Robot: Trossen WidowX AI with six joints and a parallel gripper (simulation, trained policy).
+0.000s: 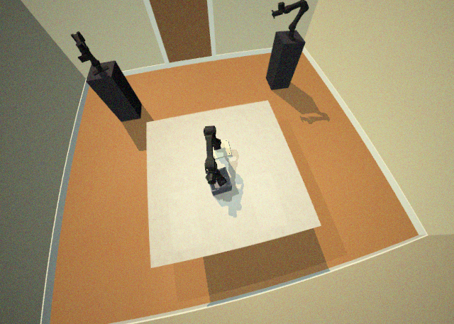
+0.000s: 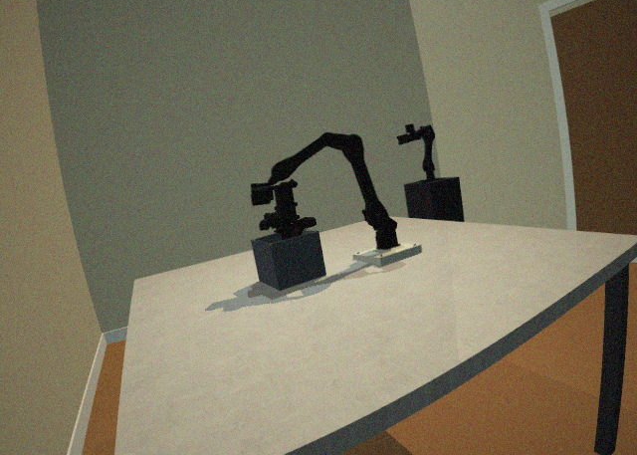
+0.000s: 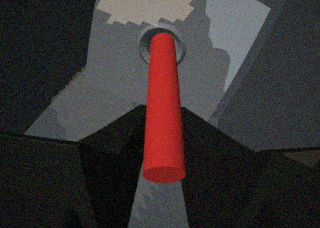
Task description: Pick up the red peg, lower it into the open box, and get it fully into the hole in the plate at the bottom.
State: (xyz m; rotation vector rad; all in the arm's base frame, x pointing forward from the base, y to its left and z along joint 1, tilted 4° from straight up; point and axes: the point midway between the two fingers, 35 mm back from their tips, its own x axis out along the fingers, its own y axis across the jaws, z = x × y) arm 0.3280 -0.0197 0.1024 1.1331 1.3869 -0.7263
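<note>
Now: gripper tip 20 mm to the left of the red peg, 10 mm short of it and 10 mm above it. From my gripper tip the other things lie so: grey plate (40 mm below, 20 mm to the right, 20 mm ahead).
</note>
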